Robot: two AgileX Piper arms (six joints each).
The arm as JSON. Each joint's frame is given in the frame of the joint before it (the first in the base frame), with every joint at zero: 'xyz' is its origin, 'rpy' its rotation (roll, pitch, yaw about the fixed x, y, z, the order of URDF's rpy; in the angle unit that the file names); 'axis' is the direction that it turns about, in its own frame. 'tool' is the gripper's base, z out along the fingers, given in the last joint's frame.
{
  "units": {
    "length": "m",
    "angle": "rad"
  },
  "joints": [
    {
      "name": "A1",
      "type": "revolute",
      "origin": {
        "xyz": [
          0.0,
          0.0,
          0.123
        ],
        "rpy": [
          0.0,
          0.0,
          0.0
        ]
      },
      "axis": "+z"
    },
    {
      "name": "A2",
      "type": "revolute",
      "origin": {
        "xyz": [
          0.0,
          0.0,
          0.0
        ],
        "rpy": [
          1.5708,
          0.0,
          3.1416
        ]
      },
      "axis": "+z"
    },
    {
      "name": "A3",
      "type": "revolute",
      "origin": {
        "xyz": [
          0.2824,
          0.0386,
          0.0
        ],
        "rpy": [
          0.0,
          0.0,
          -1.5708
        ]
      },
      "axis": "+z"
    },
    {
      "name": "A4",
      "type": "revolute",
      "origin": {
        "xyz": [
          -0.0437,
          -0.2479,
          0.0
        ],
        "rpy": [
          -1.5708,
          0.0,
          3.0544
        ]
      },
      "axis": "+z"
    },
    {
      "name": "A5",
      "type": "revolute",
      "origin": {
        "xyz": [
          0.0,
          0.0,
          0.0
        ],
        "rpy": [
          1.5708,
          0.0,
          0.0
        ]
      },
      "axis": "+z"
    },
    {
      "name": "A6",
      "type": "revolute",
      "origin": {
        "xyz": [
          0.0,
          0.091,
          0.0
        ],
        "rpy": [
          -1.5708,
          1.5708,
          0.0
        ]
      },
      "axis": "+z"
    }
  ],
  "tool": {
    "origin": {
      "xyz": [
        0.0,
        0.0,
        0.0
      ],
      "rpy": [
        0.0,
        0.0,
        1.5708
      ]
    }
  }
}
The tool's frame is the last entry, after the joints.
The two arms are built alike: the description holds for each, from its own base.
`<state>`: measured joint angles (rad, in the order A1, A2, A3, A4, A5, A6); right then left.
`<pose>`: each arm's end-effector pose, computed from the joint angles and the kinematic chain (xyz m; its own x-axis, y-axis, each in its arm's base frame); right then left.
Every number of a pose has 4 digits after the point.
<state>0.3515 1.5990 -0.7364 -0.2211 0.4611 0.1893 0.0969 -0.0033 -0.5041 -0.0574 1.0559 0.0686</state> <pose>0.2580 0.0852 0.1591 -0.8809 -0.3330 -0.3364 -0.3200 0.9426 -0.0950 -0.0052 -0.0051 0.2789 -0.4441 -0.0027 -0.8960 -0.0342 0.9993 0.0139</pose>
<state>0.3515 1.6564 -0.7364 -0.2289 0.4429 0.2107 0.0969 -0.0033 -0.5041 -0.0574 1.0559 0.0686</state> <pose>0.2610 0.0863 0.1439 -0.8965 -0.3253 -0.3008 -0.3123 0.9455 -0.0918 -0.0052 -0.0051 0.2789 -0.4441 -0.0027 -0.8960 -0.0342 0.9993 0.0139</pose>
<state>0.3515 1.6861 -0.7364 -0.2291 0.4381 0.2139 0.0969 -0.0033 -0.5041 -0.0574 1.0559 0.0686</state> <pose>0.2618 0.0867 0.1359 -0.9040 -0.3254 -0.2771 -0.3125 0.9456 -0.0910 -0.0052 -0.0051 0.2789 -0.4441 -0.0027 -0.8960 -0.0342 0.9993 0.0139</pose>
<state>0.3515 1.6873 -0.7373 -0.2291 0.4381 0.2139 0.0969 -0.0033 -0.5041 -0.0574 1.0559 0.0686</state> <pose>0.2621 0.0868 0.1357 -0.9041 -0.3254 -0.2769 -0.3125 0.9456 -0.0910 -0.0052 -0.0051 0.2789 -0.4441 -0.0027 -0.8960 -0.0342 0.9993 0.0139</pose>
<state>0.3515 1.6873 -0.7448 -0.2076 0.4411 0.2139 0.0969 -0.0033 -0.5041 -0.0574 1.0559 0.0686</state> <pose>0.2633 0.0880 0.1371 -0.9095 -0.3063 -0.2810 -0.2967 0.9518 -0.0773 -0.0052 -0.0051 0.2789 -0.4441 -0.0027 -0.8960 -0.0342 0.9993 0.0139</pose>
